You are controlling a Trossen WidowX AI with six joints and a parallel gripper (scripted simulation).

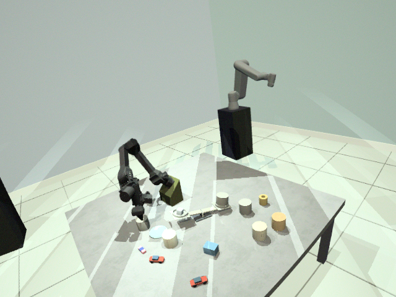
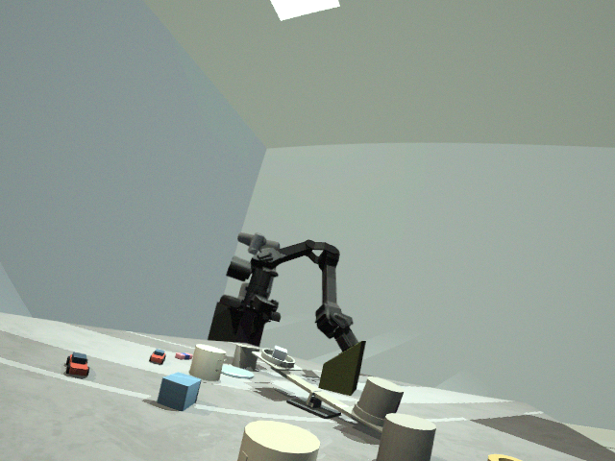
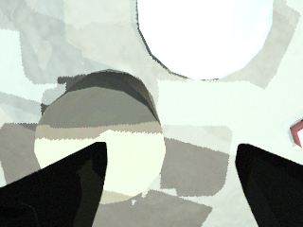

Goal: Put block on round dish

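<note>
Now: the grey block 190 mm to the left of my gripper tip, 80 mm ahead of it and 10 mm below it. Also, from my gripper tip: blue cube 350 mm ahead, 200 mm to the left, 70 mm below; then small balance 310 mm to the left, 100 mm ahead, 50 mm below; then round dish 90 mm below, 60 mm ahead, 50 mm to the left.
</note>
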